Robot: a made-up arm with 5 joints.
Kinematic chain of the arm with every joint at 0, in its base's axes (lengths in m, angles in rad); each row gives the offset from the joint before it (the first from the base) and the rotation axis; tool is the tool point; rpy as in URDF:
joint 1: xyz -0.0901 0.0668 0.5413 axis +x
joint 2: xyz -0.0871 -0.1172 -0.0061 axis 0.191 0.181 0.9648
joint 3: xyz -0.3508 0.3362 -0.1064 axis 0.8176 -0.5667 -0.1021
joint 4: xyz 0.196 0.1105 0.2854 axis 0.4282 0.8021 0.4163
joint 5: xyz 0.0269 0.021 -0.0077 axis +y
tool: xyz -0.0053 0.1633 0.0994 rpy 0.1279 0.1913 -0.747
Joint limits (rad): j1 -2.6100..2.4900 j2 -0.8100..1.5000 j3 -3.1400..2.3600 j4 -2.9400..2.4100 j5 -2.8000..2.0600
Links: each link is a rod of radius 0.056 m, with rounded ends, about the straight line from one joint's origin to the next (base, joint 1, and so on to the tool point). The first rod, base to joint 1, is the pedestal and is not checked.
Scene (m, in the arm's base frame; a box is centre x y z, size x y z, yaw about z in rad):
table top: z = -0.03
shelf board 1: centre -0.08 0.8 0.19 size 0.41 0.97 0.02 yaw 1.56
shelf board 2: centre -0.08 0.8 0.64 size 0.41 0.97 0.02 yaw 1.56
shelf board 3: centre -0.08 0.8 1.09 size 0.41 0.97 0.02 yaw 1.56
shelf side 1: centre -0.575 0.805 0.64 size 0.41 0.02 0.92 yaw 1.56
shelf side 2: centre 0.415 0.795 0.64 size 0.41 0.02 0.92 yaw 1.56
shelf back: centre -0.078 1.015 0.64 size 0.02 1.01 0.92 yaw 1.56
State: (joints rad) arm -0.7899 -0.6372 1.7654 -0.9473 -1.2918
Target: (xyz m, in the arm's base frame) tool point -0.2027 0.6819 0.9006
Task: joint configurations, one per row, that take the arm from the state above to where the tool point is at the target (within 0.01 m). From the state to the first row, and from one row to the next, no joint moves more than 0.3 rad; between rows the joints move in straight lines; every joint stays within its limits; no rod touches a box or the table.
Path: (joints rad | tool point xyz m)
1: -0.9843 -0.3700 1.7706 -0.9181 -1.1917 | -0.6173 0.2841 0.5033
2: -1.1787 -0.1029 1.7759 -0.8889 -1.0916 | -0.6758 0.2504 0.5954
3: -1.3730 0.1642 1.7811 -0.8597 -0.9915 | -0.6954 0.2531 0.7093
4: -1.5674 0.4314 1.7864 -0.8305 -0.8914 | -0.6720 0.2989 0.8233
5: -1.7618 0.6986 1.7916 -0.8013 -0.7913 | -0.6052 0.3834 0.9138
6: -1.9562 0.9657 1.7969 -0.7721 -0.6912 | -0.4990 0.4911 0.9616
7: -2.1505 1.2328 1.8021 -0.7429 -0.5911 | -0.3611 0.5991 0.9566
8: -2.3449 1.5000 1.8074 -0.7137 -0.4910 | -0.2027 0.6819 0.9006

